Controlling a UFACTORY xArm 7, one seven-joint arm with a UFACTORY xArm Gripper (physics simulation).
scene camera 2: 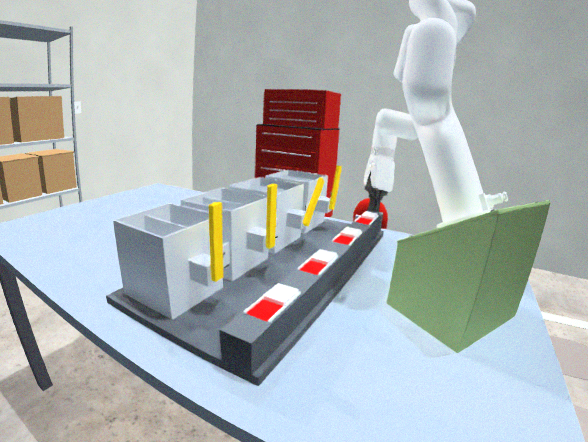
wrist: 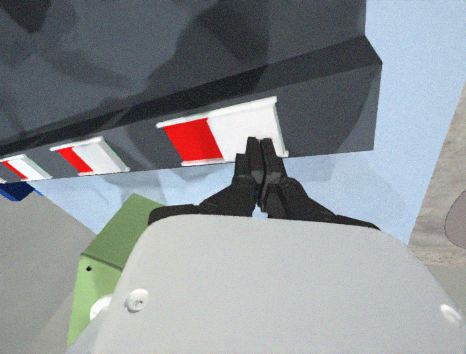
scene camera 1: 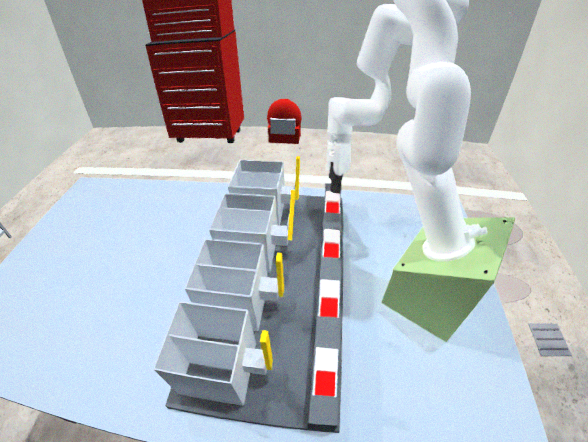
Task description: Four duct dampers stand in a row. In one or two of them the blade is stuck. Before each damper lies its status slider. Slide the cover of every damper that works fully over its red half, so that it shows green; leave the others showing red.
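Frame: origin at the arm's base, x right, y ahead, z up, level; metres.
Seen in the pictures: gripper, fingertip midpoint: [scene camera 2: 373,211] [wrist: 255,155] [scene camera 1: 335,192]; arm's base, origin of the base link: [scene camera 2: 467,222] [scene camera 1: 448,246].
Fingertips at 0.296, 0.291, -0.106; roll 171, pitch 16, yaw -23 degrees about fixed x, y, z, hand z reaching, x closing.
Offsets run from my fingertips to a thing's middle, as dx, dy, dz. "spot": to the spot under its first point. Level surfaces: height alone.
Four grey duct dampers stand in a row; the nearest damper {spot: -0.676, +0.184, -0.001} [scene camera 1: 215,392] [scene camera 2: 142,265] has an upright yellow lever {-0.594, +0.091, +0.061} [scene camera 1: 266,350] [scene camera 2: 216,241]. The second lever {-0.411, +0.103, +0.061} [scene camera 1: 280,275] [scene camera 2: 271,216] is upright, the third lever {-0.187, +0.116, +0.048} [scene camera 1: 291,215] [scene camera 2: 313,201] clearly tilted, the farthest lever {-0.023, +0.127, +0.059} [scene camera 1: 298,178] [scene camera 2: 336,187] slightly tilted. All four sliders show red beside a white cover. My gripper [scene camera 1: 336,190] [scene camera 2: 374,210] [wrist: 255,155] is shut and empty at the farthest slider. In the wrist view its tips overlap the white cover {-0.008, +0.008, -0.013} [wrist: 237,125], near the end away from the red half {spot: -0.060, +0.005, -0.017} [wrist: 193,141]. Contact is unclear.
The sliders sit on a raised dark rail [scene camera 1: 325,335] [scene camera 2: 295,325] [wrist: 325,115]. The green arm base [scene camera 1: 435,300] [scene camera 2: 450,280] [wrist: 115,235] stands beside it on the blue table top {dz -0.098} [scene camera 1: 100,260] [scene camera 2: 400,380]. A red tool cabinet [scene camera 1: 195,90] [scene camera 2: 295,140] stands behind.
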